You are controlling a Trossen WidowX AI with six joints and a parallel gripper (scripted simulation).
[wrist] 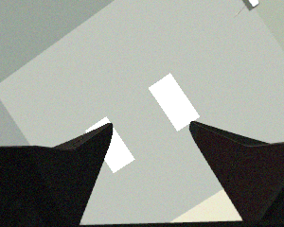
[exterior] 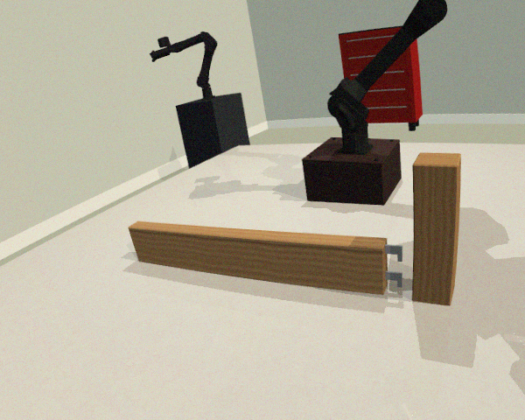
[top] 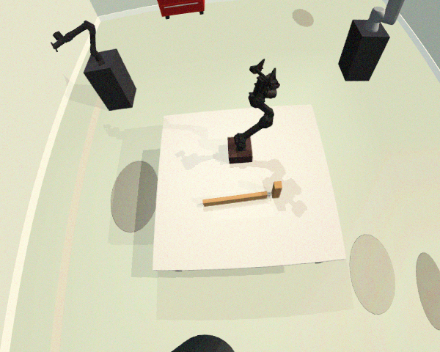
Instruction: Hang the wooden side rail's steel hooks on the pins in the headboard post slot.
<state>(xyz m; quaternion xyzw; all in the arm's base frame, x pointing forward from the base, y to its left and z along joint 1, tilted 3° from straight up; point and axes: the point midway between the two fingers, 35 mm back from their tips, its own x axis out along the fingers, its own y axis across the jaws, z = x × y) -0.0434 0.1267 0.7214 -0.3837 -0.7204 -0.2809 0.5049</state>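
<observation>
Right now the headboard post is 380 mm ahead of my gripper tip, 50 mm to the left of it and 760 mm below it.
</observation>
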